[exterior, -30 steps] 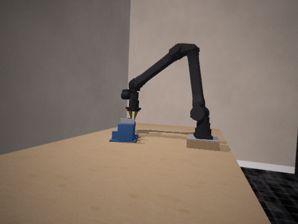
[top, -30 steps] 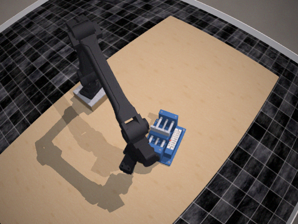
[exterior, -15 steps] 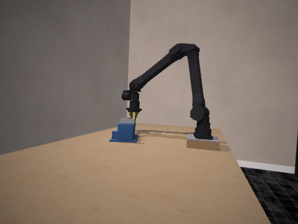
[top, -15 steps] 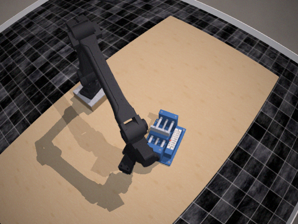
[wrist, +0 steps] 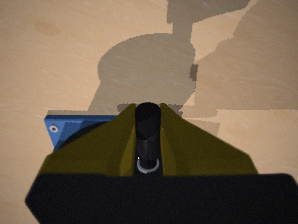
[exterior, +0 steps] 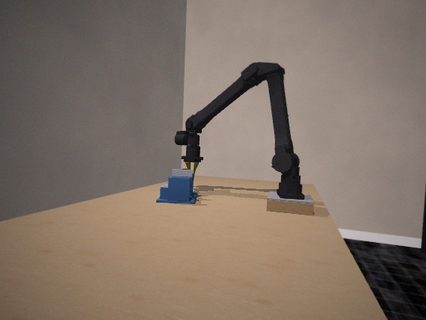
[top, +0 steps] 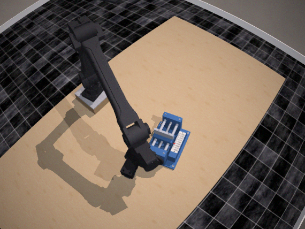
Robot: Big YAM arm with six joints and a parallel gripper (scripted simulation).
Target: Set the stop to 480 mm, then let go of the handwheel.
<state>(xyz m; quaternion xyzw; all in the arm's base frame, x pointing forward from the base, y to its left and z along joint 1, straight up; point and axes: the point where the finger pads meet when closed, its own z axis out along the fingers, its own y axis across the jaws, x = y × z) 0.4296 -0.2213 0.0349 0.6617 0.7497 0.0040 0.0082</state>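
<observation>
My hand is 20 mm short of the sliding stop block, 150 mm to the right of it and 10 mm below it. From my hand the other things lie so: black handwheel handle 10 mm to the left; then black handwheel 30 mm to the left.
</observation>
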